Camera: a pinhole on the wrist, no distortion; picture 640 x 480 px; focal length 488.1 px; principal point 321.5 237.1 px. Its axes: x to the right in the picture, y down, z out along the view. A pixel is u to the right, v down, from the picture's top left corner.
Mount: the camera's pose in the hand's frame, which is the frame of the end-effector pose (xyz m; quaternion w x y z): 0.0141 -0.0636 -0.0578 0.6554 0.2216 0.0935 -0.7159
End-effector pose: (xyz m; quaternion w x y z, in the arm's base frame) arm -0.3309 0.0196 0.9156 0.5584 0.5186 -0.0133 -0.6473
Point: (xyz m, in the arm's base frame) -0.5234 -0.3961 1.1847
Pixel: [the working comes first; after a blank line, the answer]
In the camera's frame: -0.4633 0.1384 0.3645

outside the picture
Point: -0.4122 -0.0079 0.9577
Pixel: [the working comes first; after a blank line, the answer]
In the camera's frame: -0.1010 -0.0158 0.1205

outside the picture
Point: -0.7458 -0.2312 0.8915
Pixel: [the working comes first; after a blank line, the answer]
In the camera's frame: -0.0777 0.2096 0.4584

238.8 460.3
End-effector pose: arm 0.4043 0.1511 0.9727 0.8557 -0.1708 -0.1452 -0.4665
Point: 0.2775 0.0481 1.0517
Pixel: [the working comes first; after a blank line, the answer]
In the camera's frame: 0.0538 0.0568 0.1254

530.9 458.3
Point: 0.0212 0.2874 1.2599
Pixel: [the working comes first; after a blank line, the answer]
In the camera's frame: 0.0416 -0.1020 0.5008

362.0 137.7
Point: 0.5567 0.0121 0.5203
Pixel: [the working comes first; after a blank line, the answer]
In the camera's frame: 0.0129 -0.1045 -0.4525

behind the camera
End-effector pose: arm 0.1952 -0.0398 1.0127 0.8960 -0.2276 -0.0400 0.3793
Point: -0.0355 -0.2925 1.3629
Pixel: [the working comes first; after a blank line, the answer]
In the camera's frame: -0.0476 -0.3184 0.4077

outside the picture
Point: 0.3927 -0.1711 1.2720
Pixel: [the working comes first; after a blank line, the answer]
In the camera's frame: 0.1491 0.0701 0.2784

582.9 360.0
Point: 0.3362 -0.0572 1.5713
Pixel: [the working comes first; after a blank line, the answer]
In the camera's frame: 0.0281 0.1329 0.5736

345.4 350.2
